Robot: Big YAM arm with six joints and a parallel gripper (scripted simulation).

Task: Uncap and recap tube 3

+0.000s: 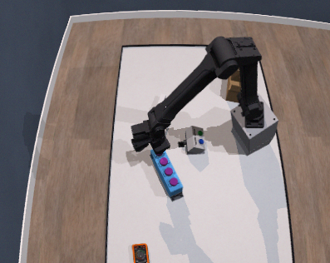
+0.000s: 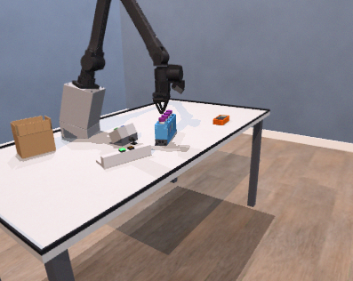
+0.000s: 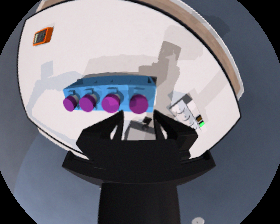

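The green key is 18 cm behind my hand, 15 cm to the right of it and 9 cm below it. From my hand the other things lie so: cardboard box (36 cm behind, 48 cm to the right, 9 cm below); then grey key housing (16 cm behind, 12 cm to the right, 10 cm below); then blue key (19 cm behind, 10 cm to the right, 9 cm below).
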